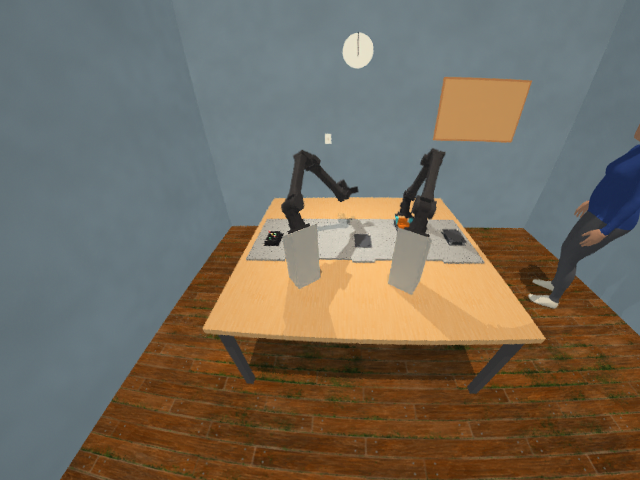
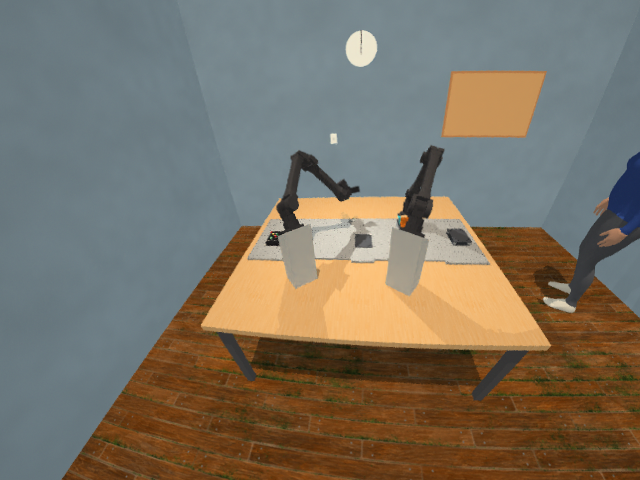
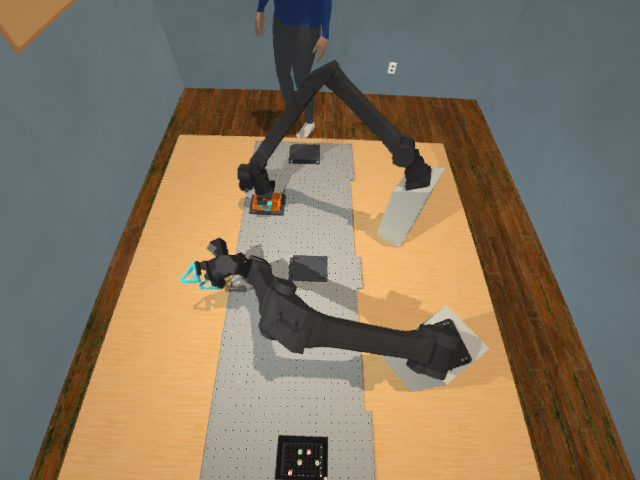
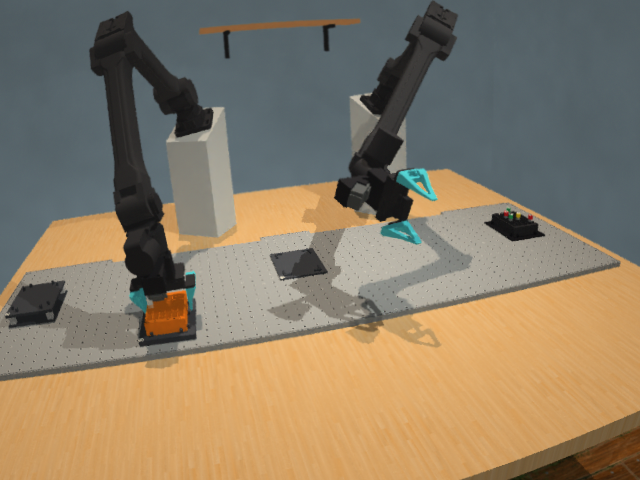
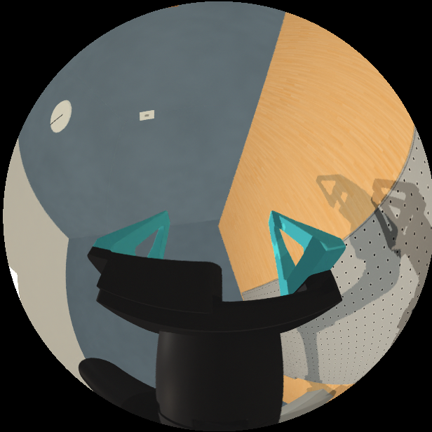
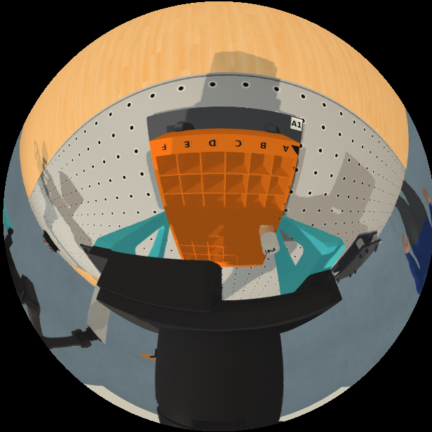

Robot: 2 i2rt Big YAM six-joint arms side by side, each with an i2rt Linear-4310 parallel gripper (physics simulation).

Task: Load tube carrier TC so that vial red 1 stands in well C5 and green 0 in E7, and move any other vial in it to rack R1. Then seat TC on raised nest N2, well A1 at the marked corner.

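Seen in the pictures: left gripper, fingertip midpoint: (image 3: 190,284) (image 4: 427,222); right gripper, fingertip midpoint: (image 1: 402,224) (image 3: 269,203) (image 4: 169,312); left arm's base, origin of the base link: (image 3: 446,344) (image 4: 378,107); right arm's base, origin of the base link: (image 2: 411,233) (image 3: 418,179) (image 4: 195,124).
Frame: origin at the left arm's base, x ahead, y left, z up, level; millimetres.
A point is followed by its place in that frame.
Orange tube carrier TC (image 6: 212,143) (image 4: 166,325) @[y -868, x 421, z -304 mm] (image 3: 277,198) @[y -849, x 309, z -301 mm] sits on a low dark nest (image 6: 220,117) (image 4: 175,338) @[y -859, x 442, z -328 mm]; its A1 corner is at the nest's A1 label. A pale-capped vial marked 2 (image 6: 268,242) stands in TC near one finger; its well is unclear. My right gripper (image 6: 218,216) (image 4: 168,310) @[y -842, x 350, z -316 mm] is open, its cyan fingers on both sides of TC. My left gripper (image 5: 218,216) (image 4: 427,221) @[y -416, x 682, z -115 mm] (image 3: 190,284) @[y -416, x 682, z -115 mm] is open and empty, high above the table. A black rack (image 3: 280,445) @[y 116, x 502, z -302 mm] (image 4: 523,231) @[y 139, x 509, z -319 mm] holds red, green and yellow vials; their numbers are unreadable.
A raised dark nest (image 4: 36,299) @[y -1130, x 116, z -303 mm] (image 3: 304,153) @[y -1117, x 106, z -303 mm] stands beyond TC, on the other side from the left arm. A flat dark plate (image 4: 298,262) @[y -470, x 260, z -332 mm] (image 3: 308,268) @[y -469, x 258, z -332 mm] lies mid-board. A person (image 3: 299,46) stands past the table's end.
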